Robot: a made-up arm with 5 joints.
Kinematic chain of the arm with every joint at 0, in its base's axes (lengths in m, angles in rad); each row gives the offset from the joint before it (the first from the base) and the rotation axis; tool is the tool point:
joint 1: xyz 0 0 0.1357 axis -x
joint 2: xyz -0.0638 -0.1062 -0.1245 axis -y
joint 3: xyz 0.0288 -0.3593 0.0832 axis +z
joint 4: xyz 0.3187 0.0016 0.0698 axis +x
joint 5: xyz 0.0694 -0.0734 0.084 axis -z
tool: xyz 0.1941 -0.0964 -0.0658
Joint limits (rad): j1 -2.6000..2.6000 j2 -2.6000..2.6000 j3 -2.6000..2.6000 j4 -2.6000..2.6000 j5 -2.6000..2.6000
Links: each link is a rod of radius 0.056 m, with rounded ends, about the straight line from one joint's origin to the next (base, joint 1, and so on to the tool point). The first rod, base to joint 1, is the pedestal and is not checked.
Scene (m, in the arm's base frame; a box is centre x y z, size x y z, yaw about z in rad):
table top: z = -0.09
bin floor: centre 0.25 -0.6 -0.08 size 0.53 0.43 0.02 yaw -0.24
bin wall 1: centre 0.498 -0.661 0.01 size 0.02 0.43 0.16 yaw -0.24
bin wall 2: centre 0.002 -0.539 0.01 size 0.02 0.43 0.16 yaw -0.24
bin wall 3: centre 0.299 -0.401 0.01 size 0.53 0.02 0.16 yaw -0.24
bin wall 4: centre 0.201 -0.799 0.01 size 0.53 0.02 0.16 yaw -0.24
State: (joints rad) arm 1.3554 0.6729 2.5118 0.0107 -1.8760
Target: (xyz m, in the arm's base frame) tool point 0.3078 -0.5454 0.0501
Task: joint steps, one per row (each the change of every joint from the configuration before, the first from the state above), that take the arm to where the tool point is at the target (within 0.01 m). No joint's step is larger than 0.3 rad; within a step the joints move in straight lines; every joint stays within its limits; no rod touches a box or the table.
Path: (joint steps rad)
1: 0.1307 -0.2177 -0.1909 0.1439 0.2548
2: 0.1306 -0.2178 -0.1909 0.1439 0.2549
3: 0.1307 -0.2177 -0.1908 0.1439 0.2548
4: 0.1307 -0.2177 -0.1909 0.1439 0.2548
5: 0.1306 -0.2178 -0.1909 0.1439 0.2548
6: 0.1307 -0.2177 -0.1909 0.1439 0.2549
7: -0.2253 -0.1716 -0.2902 -0.2799 -0.2036
8: -0.2253 -0.1716 -0.2903 -0.2800 -0.2035
9: -0.2253 -0.1715 -0.2903 -0.2799 -0.2035
10: -0.1643 0.0005 0.0180 0.0021 0.0300
11: -0.1643 0.0004 0.0180 0.0021 0.0300

